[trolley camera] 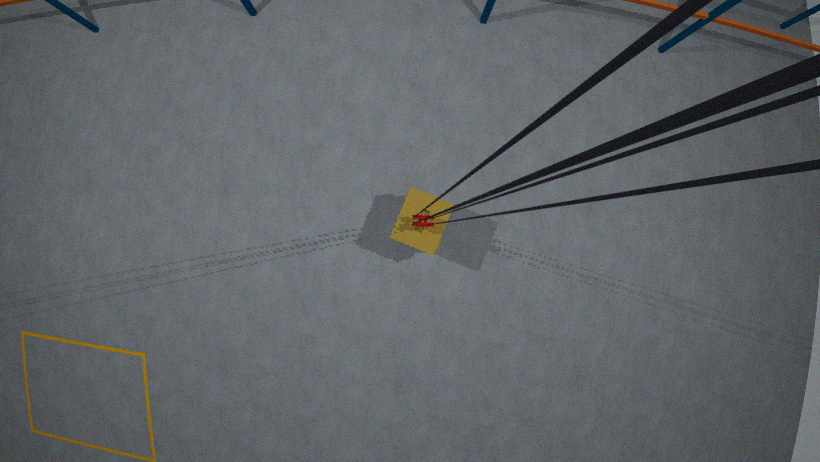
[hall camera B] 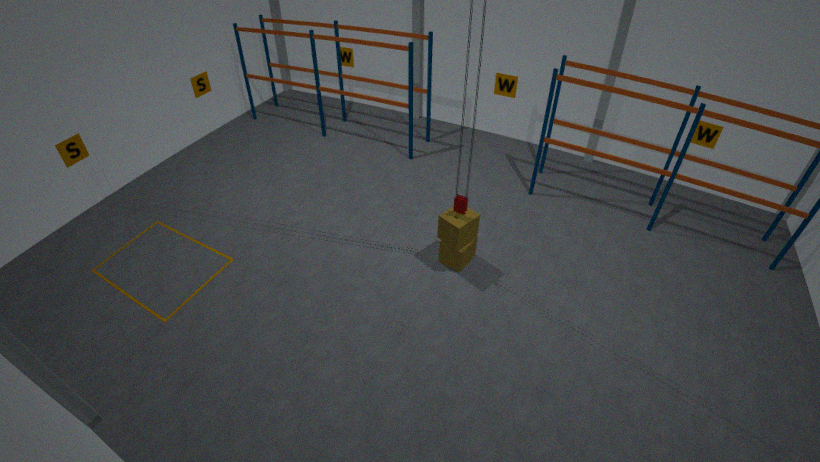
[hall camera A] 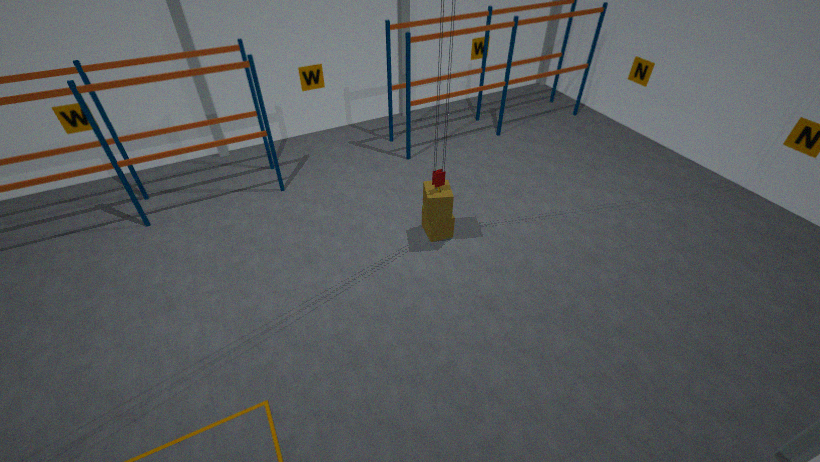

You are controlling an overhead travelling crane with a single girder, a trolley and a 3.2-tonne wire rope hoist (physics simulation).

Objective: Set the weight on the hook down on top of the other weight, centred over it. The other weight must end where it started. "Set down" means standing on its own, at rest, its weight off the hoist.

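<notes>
The hoist's red hook block hangs on its ropes directly above the upper yellow weight, which is on the hook. The upper weight is upright over the lower yellow weight, which stands on the floor. They look touching or nearly so; a small gap cannot be ruled out. The upper one is off centre: the lower one sticks out at the right in hall camera A and at the lower right in hall camera B. In the trolley camera the upper weight hides nearly all of the lower one.
Blue and orange racks stand along the W wall, with a second rack beside it. A yellow outlined square is marked on the floor, away from the weights toward the S side.
</notes>
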